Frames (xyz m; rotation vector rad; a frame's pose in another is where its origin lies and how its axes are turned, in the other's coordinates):
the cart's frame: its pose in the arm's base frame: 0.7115 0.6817 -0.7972 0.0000 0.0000 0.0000
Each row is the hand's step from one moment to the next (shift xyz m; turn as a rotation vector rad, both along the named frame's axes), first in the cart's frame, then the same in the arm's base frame.
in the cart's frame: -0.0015 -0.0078 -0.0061 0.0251 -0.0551 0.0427
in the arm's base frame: -0.0015 -0.0078 -0.0061 0.0251 -0.0551 0.0427
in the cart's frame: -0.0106 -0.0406 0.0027 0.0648 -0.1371 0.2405
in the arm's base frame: -0.0106 -0.0406 0.0027 0.0648 -0.1371 0.2405
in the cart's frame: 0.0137 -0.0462 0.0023 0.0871 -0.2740 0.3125
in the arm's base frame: 0.0137 -0.0462 0.0023 0.0871 -0.2740 0.3125
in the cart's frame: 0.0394 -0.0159 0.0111 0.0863 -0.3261 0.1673
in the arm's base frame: 0.0394 -0.0159 0.0111 0.0863 -0.3261 0.1673
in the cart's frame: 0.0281 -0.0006 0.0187 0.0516 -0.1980 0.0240
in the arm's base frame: 0.0281 -0.0006 0.0187 0.0516 -0.1980 0.0240
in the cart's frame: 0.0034 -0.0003 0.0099 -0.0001 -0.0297 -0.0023
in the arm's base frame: 0.0034 -0.0003 0.0099 -0.0001 -0.0297 -0.0023
